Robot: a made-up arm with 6 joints.
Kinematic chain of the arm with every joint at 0, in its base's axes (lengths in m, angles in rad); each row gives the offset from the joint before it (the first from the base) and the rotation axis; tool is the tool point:
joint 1: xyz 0 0 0.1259 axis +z
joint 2: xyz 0 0.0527 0 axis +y
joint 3: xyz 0 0 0.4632 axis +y
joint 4: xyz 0 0 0.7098 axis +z
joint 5: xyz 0 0 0 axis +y
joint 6: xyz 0 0 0.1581 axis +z
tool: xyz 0 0 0
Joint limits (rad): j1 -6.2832..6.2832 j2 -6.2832..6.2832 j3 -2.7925..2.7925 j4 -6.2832..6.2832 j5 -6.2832..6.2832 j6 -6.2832..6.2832
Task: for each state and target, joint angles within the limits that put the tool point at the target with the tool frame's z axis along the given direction. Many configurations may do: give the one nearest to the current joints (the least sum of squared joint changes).
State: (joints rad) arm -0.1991 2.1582 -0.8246 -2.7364 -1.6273 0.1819
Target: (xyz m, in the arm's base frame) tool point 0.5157 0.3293 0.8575 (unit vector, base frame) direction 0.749 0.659 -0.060
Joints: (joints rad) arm 0.3998 1.5031 -1.5153 -2.8196 -1.6424 0.1819
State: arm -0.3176 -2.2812 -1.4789 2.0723 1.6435 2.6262
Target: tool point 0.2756 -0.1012 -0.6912 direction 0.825 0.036 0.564
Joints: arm -0.9314 -2.4761 -1.3676 2.3809 1.7025 2.6262
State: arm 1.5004 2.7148 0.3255 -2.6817 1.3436 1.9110
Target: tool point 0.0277 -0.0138 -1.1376 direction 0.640 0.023 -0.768
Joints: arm 1.0052 2.9091 0.4611 -2.3552 0.8421 1.9110
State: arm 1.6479 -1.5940 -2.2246 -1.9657 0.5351 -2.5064
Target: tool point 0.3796 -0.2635 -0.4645 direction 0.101 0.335 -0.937
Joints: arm 2.5350 -0.9724 -2.0329 -2.1842 0.4191 -2.5064
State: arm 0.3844 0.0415 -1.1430 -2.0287 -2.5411 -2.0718
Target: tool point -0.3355 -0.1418 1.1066 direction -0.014 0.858 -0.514
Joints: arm 0.8160 -0.1174 -0.4411 -1.9660 -2.4369 -2.0718
